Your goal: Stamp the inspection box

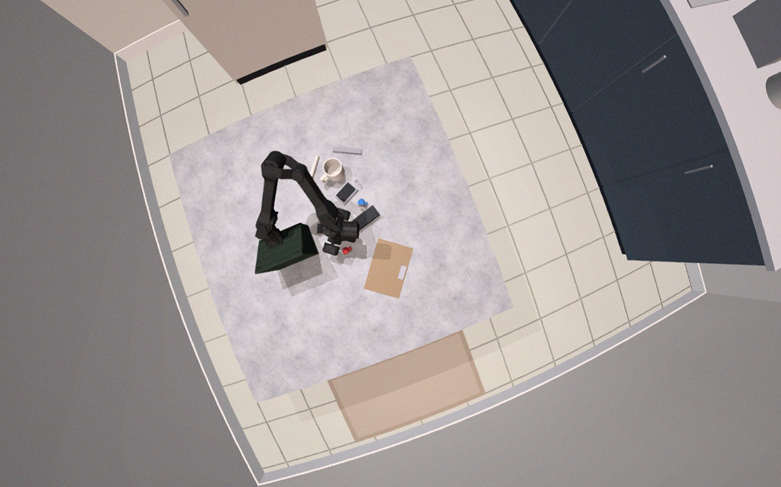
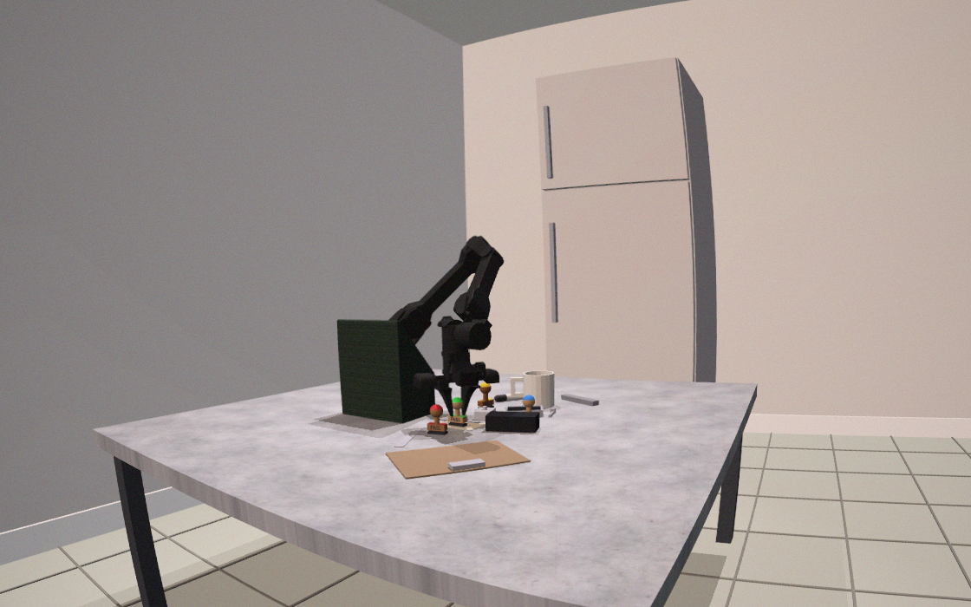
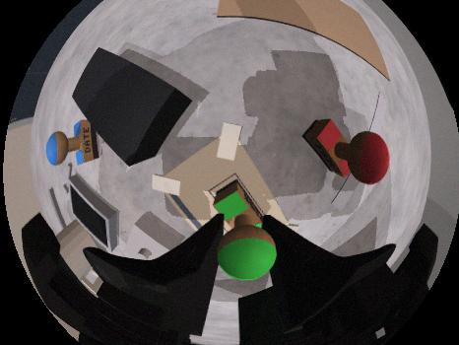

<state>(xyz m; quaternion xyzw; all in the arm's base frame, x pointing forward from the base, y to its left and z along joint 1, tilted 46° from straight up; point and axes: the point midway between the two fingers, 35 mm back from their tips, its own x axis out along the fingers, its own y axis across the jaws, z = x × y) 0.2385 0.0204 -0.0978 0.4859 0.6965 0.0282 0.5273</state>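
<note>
Right now the cream card is 1 cm to the left of my gripper tip and 3 cm below it. Round my gripper tip: green-knobbed PASS stamp: right at my gripper tip; red-knobbed stamp: 8 cm to the right; blue-knobbed stamp: 14 cm ahead, 8 cm to the left.
</note>
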